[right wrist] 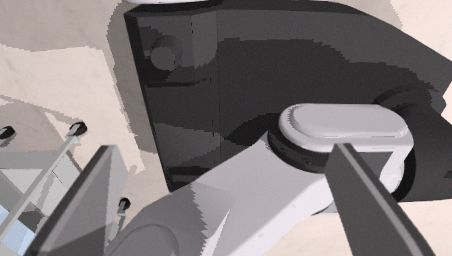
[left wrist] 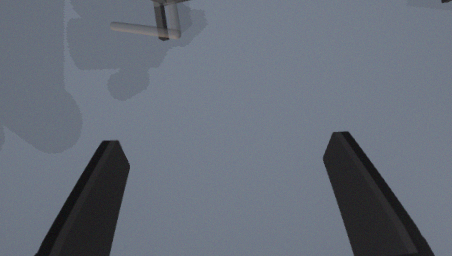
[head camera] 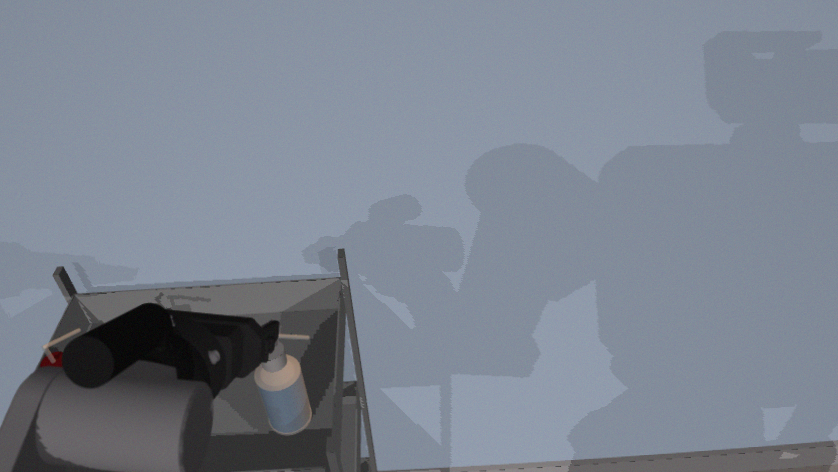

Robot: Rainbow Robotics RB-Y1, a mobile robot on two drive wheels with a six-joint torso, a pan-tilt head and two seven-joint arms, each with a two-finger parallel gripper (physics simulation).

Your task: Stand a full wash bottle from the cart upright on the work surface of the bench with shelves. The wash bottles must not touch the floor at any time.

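Places are measured from the robot's base along level axes (x ahead, y left, z up), in metres.
Where they show: left gripper, between the fingertips: (left wrist: 226,149) (head camera: 226,324); right gripper, between the fingertips: (right wrist: 226,158).
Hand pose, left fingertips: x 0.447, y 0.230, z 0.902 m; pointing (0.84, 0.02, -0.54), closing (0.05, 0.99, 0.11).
Things, the pixels of their top centre, and the offset from my left fingertips. Level surfaces: height alone.
- blue body, centre of its top: (left wrist: 163,42) (head camera: 274,332) dx +0.046, dy -0.034, dz -0.066 m
- bent pale spout, centre of its top: (left wrist: 146,46) (head camera: 285,330) dx +0.049, dy -0.047, dz -0.066 m
- second bottle with a red cap, centre of its top: (head camera: 49,340) dx +0.037, dy +0.250, dz -0.066 m
- pale floor, height of its surface: dz -0.902 m
A wash bottle with a grey cap, white shoulder and blue body (head camera: 285,404) stands in the top tray of the grey cart (head camera: 234,297) (right wrist: 37,184). A bent pale spout (left wrist: 145,31) shows at the top of the left wrist view, beside a cart post (left wrist: 161,20). A second bottle with a red cap (head camera: 51,360) is mostly hidden behind my left arm. My left gripper (head camera: 271,340) (left wrist: 226,149) is open and empty; in the head view it overlaps the grey cap, and their distance in depth is unclear. My right gripper (right wrist: 226,158) is open and empty. The bench with shelves does not show.
A blue wall (head camera: 410,87) with shadows of the robot lies behind the cart. Right-hand posts and a rail (head camera: 353,340) rise beside the tray. In the right wrist view, the robot's dark base (right wrist: 280,70), a white arm link (right wrist: 260,200) and pale floor (right wrist: 65,70) show.
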